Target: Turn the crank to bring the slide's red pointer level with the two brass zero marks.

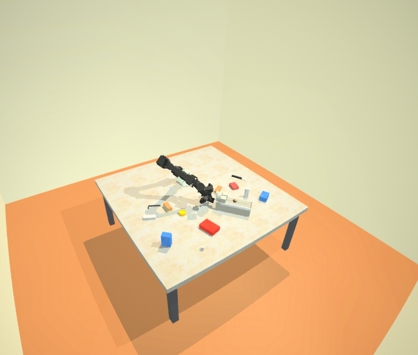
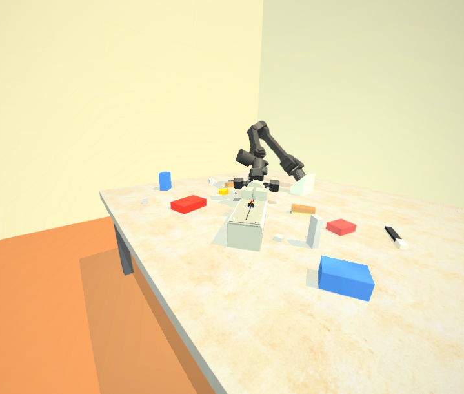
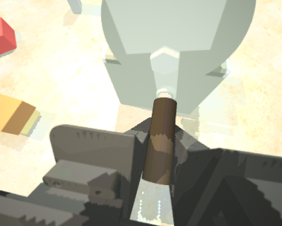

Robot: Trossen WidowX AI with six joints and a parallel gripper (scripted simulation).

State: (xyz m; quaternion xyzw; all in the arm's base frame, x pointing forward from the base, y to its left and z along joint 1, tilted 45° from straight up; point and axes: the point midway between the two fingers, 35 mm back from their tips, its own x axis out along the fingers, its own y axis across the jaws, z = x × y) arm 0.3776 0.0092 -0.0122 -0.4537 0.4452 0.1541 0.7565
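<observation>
Right now my gripper tip is 4 cm below the crank. Round my gripper tip: brown crank handle (1 cm behind, 1 cm to the right, 3 cm above); red pointer (12 cm ahead, 10 cm to the left, 5 cm above); yellow disc (4 cm behind, 25 cm to the right, 2 cm below).
</observation>
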